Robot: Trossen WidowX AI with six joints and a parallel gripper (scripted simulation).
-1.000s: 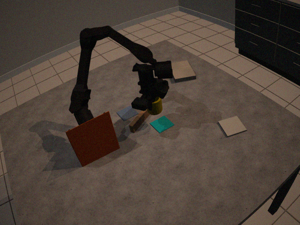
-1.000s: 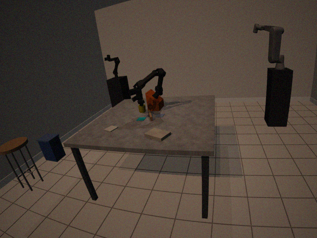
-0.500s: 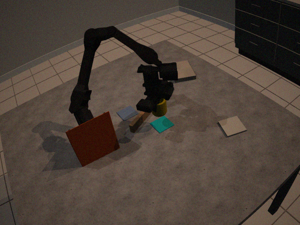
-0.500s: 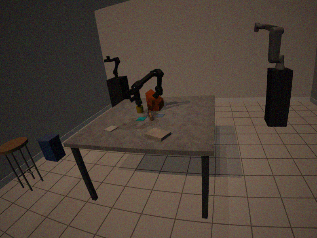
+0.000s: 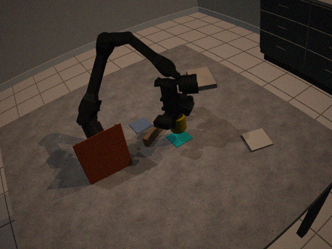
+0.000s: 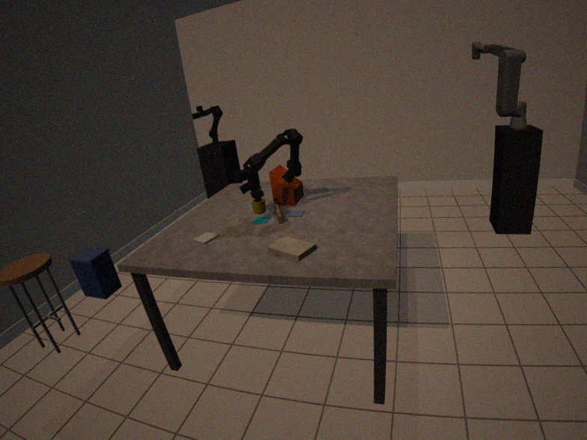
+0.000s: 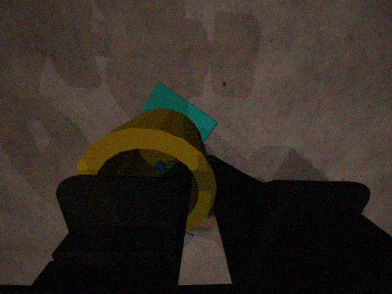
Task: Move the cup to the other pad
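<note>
Right now the teal pad is 90 mm below my gripper tip, 20 mm to the left of it and 20 mm ahead of it. From my gripper tip the other things lie so: wooden block 100 mm to the left, 70 mm below, 20 mm behind; yellow cup 20 mm to the left, 20 mm ahead; pale blue pad 190 mm to the left, 90 mm below, 70 mm behind.
</note>
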